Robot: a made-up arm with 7 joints.
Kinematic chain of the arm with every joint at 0, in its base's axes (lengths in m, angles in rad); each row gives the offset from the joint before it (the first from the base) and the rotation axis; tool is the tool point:
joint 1: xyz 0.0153 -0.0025 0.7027 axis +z
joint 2: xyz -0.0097 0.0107 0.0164 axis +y
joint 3: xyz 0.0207 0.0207 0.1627 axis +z
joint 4: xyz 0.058 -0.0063 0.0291 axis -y
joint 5: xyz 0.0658 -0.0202 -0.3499 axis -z
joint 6: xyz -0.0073 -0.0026 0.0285 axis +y
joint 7: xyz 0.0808 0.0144 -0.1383 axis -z
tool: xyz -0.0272 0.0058 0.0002
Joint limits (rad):
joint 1: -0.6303..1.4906
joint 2: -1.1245..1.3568
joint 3: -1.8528..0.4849
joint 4: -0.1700..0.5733
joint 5: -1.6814..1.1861
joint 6: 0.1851..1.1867
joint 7: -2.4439..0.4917
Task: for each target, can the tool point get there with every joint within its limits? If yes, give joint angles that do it. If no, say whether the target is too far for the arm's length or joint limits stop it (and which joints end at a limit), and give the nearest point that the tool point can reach.
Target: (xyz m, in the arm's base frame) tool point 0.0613 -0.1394 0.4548
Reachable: yes | joints 1.1280 0.6734 -0.8738 0.1561 -0.5471 0.6334 0.1852
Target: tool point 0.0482 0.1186 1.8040
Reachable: no: too far | nearest point 0.0959 0.2941 1.0629 | short by 0.763 m
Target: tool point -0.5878 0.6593 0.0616
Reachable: no: too far | nearest point -0.1869 0.2924 0.4148 | short by 0.648 m
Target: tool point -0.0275 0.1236 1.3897
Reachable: no: joint limits stop it (at a limit: joint 1, joint 2, joint 4, joint 6, joint 7) | nearest point -0.0056 0.3066 1.0628 | short by 0.375 m
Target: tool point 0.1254 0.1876 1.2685
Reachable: no: joint limits stop it (at a limit: joint 2, joint 4, joint 6, joint 7) | nearest point 0.1691 0.2631 1.0628 | short by 0.223 m
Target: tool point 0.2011 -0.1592 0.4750
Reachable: yes | joints 0.5856 0.3304 -0.9891 0.5122 -0.1806 0.7103 -0.5895
